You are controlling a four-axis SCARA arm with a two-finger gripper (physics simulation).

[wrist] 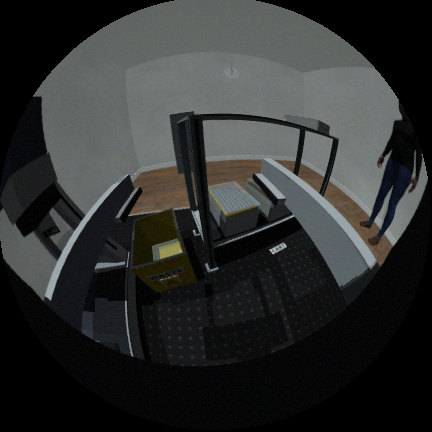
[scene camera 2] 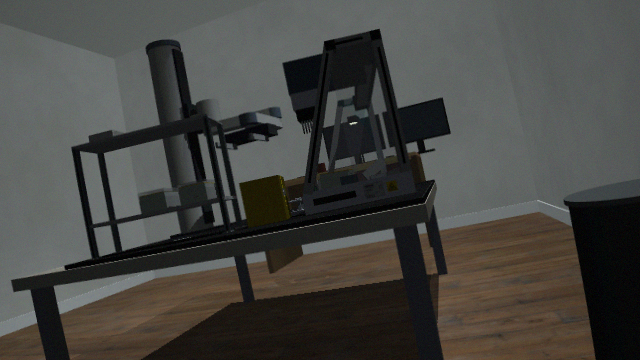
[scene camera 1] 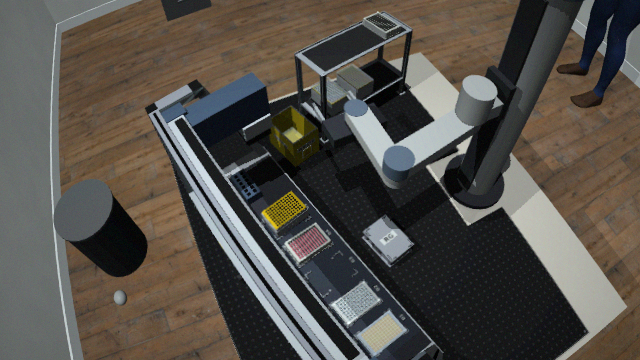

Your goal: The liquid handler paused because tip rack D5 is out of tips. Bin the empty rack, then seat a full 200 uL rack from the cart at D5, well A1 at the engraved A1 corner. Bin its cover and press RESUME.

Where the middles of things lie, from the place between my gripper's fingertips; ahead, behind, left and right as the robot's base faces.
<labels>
Now: the pipetting head (wrist: 35,192) 28 cm ahead of my hand, 5 cm above it and 2 cm to the left of it. Also, from my hand: tan rack (scene camera 1: 386,329): 71 cm to the left, 23 cm below, 18 cm ahead.
</labels>
